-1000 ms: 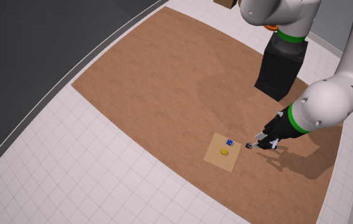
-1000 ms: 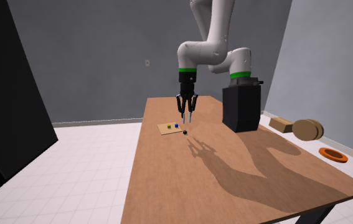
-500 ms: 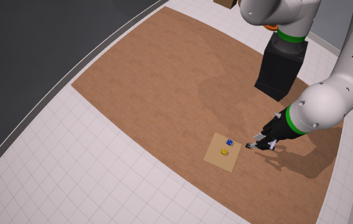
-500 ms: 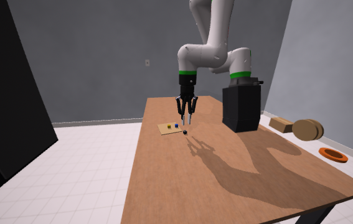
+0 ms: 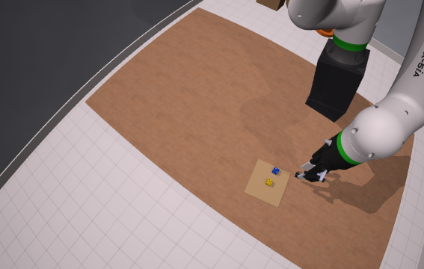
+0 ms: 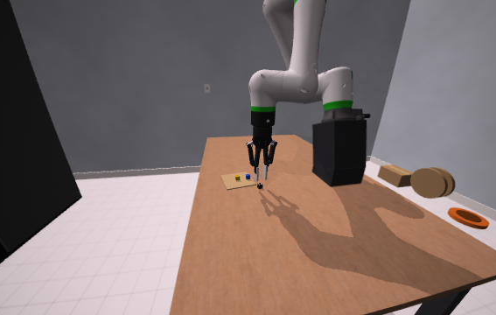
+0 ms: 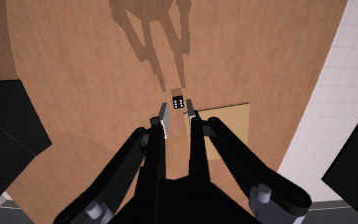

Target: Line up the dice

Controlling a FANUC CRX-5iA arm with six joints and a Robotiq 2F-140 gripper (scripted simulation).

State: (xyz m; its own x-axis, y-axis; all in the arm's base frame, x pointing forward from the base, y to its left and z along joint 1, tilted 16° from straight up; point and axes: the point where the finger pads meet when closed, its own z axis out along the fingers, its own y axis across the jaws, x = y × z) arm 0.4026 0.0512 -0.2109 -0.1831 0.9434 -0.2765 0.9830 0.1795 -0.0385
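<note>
Now: the black die 7 cm below my hand. Also, from my hand: blue die (9 cm to the right, 6 cm below, 4 cm ahead); yellow die (10 cm ahead, 8 cm to the right, 6 cm below); tan mat (10 cm ahead, 8 cm to the right, 7 cm below).
</note>
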